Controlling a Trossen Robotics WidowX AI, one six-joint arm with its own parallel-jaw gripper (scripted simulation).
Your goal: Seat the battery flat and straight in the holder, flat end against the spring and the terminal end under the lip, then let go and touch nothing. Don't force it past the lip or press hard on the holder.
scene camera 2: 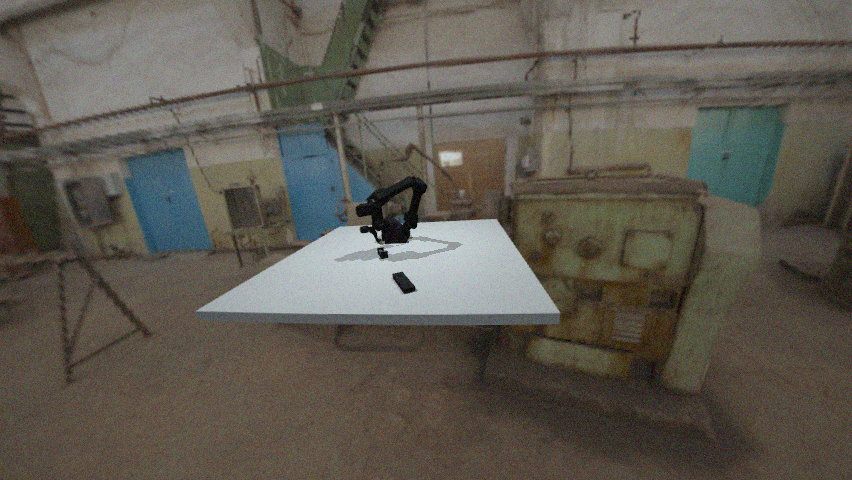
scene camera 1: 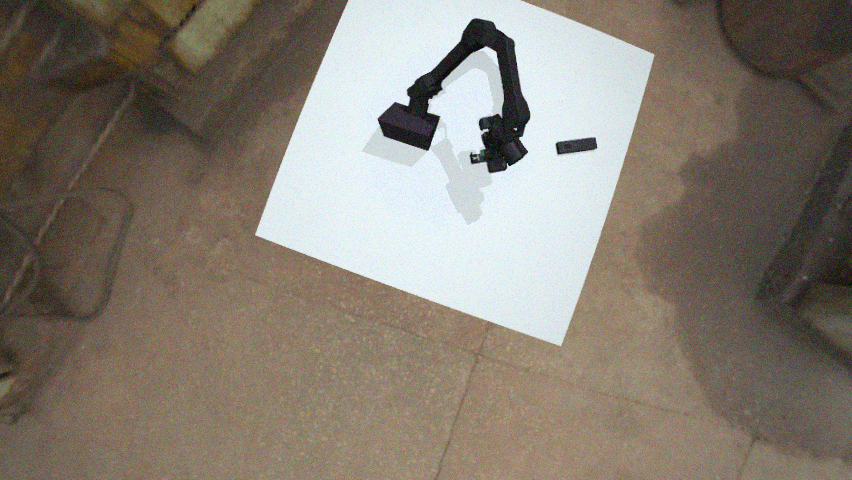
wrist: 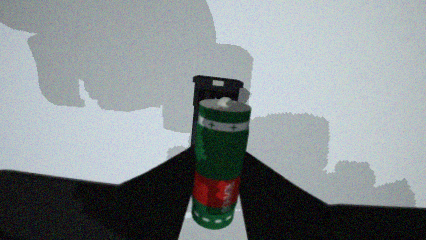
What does the gripper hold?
A battery.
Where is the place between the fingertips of the gripper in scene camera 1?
488, 152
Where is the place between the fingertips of the gripper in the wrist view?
218, 157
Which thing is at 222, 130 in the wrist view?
A battery.
